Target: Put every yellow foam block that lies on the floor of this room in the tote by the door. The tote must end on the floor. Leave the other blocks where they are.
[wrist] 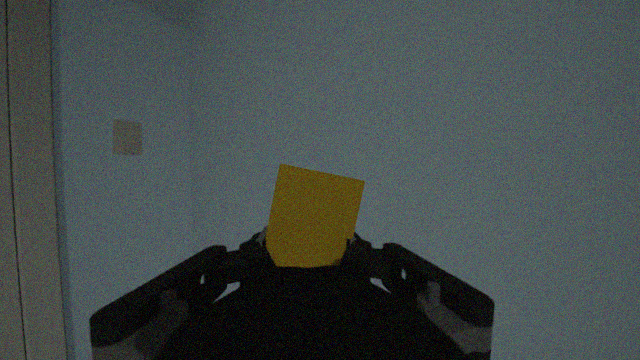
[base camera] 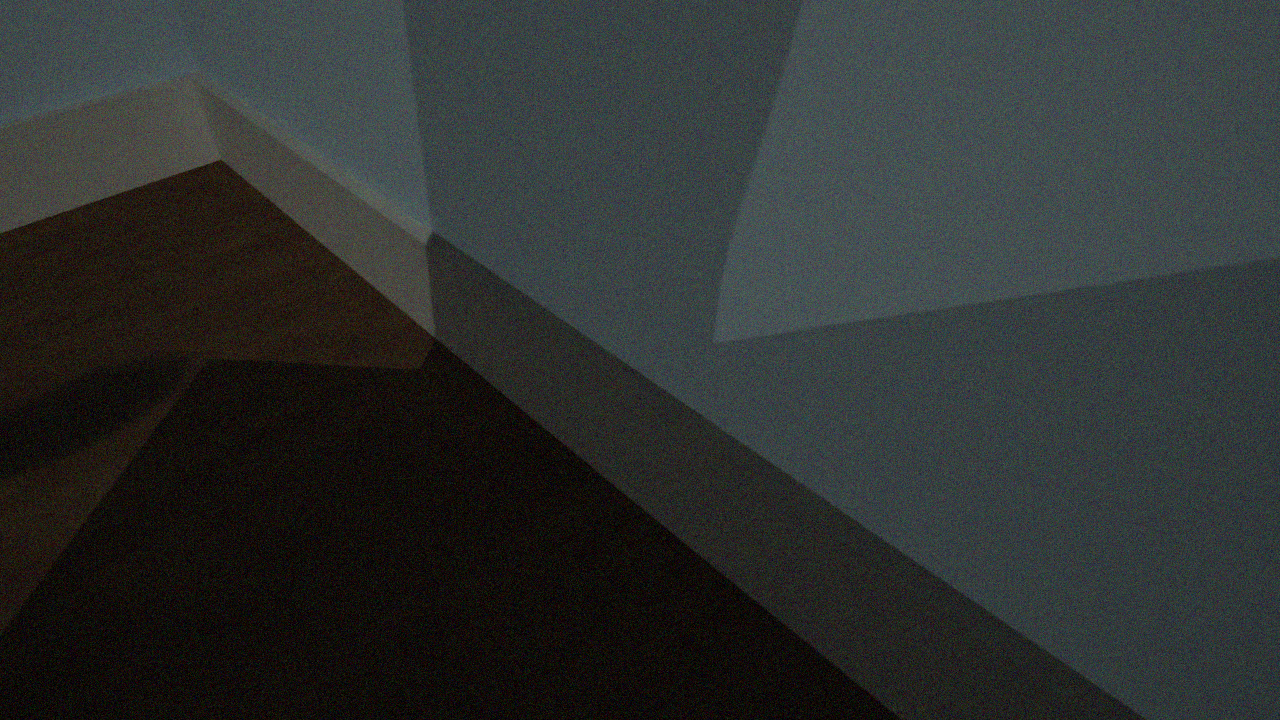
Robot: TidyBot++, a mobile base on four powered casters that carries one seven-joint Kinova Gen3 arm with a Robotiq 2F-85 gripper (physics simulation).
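Places are measured from the arm's base along level axes (x ahead, y left, z up), in centimetres.
Pixels of known places: gripper, fingertip midpoint: (wrist: pixel 306 237).
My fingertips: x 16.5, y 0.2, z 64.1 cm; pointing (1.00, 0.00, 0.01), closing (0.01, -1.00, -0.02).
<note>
Ahead of a thing's pixels: the offset from my fingertips to its top centre. Level surfaces: height alone.
A yellow foam block @(dz +6.3, dx -1.2, dy -0.3 cm) (wrist: pixel 315 217) is held between the fingers of my gripper (wrist: pixel 306 237) in the wrist view, slightly tilted and in front of a blue wall. The gripper is shut on it, with a black finger on each side of the block. The gripper does not show in the base camera view. The tote does not show in either view, and no yellow block shows on the floor in the base camera view.
In the base camera view, a wall (base camera: pixel 939 179) with a pale baseboard (base camera: pixel 322 214) runs close across the right, with a corner at the upper left. The dark brown floor @(dz -103.8 cm) (base camera: pixel 223 268) is partly in shadow. The wrist view shows a door frame (wrist: pixel 35 175) and a wall plate @(dz +23.9, dx +50.8, dy +61.5 cm) (wrist: pixel 127 137).
</note>
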